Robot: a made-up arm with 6 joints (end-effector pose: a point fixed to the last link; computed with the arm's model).
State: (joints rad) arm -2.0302 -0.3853 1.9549 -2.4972 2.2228 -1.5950
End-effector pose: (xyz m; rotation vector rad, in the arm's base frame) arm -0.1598 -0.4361 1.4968 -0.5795 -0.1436 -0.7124
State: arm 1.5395 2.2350 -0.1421 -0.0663 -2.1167 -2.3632
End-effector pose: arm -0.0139 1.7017 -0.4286 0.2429 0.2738 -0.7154
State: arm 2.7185 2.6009 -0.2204 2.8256 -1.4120 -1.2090
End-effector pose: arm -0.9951 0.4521 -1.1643 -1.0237 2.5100 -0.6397
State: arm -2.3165 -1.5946 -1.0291 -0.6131 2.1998 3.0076
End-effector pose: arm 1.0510 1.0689 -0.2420 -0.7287 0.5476 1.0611
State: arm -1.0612 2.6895 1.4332 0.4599 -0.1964 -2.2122
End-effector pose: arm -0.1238 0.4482 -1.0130 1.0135 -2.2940 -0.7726
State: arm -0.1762 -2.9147 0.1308 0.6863 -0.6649 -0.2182
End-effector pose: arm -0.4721 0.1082 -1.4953 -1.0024 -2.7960 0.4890
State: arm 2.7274 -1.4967 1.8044 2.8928 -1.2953 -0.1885
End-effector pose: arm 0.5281 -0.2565 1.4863 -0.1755 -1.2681 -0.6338
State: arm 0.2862 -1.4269 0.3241 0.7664 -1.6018 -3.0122
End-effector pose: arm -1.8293 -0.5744 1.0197 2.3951 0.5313 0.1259
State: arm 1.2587 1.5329 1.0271 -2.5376 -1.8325 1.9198
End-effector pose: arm 0.2808 1.4466 -0.2876 1.7163 -0.6252 -0.2558
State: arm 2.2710 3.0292 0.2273 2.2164 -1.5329 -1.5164
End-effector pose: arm 0.1164 -0.0108 -1.4598 -0.9548 1.3676 -1.4556
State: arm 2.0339 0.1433 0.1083 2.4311 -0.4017 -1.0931
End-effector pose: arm -0.1934 0.4051 2.5700 0.3935 -0.8692 -2.6261
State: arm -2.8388 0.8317 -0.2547 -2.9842 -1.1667 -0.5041
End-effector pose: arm -1.2981 -0.5062 1.9780 0.6856 -1.2507 0.2335
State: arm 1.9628 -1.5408 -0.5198 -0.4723 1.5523 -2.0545
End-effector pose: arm 0.7115 -1.7522 0.1880 0.3301 0.9886 0.1052
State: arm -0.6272 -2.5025 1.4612 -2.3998 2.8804 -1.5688
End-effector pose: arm -0.9859 0.8411 0.1443 1.7838 1.8664 0.1981
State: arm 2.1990 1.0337 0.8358 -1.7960 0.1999 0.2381
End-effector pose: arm -1.1762 1.5055 0.7304 -1.7355 -0.1057 -0.0035
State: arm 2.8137 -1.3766 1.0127 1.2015 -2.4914 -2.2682
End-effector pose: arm 1.3287 -0.3885 1.5173 -0.0762 -2.7416 -0.7869
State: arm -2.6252 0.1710 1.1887 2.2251 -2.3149 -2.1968
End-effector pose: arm -0.9171 -0.4818 1.6279 -1.9774 1.2222 -0.1517
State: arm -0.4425 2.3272 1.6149 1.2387 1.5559 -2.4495
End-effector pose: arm 0.1513 0.1529 -0.7916 0.2880 -2.0369 -2.3266
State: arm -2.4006 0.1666 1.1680 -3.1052 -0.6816 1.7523
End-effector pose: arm -0.7955 -0.9100 1.6782 -1.3804 -1.7927 1.2142
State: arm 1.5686 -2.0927 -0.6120 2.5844 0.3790 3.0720
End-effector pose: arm -0.1016 -1.2819 -0.9827 2.4663 -1.3538 0.3309
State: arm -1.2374 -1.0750 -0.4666 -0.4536 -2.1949 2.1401
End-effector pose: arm -0.4582 1.7603 0.8769 2.4127 -0.4688 1.3923
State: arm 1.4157 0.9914 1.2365 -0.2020 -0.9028 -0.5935
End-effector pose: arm 0.1846 1.7534 0.5439 -1.3267 0.8882 0.4875
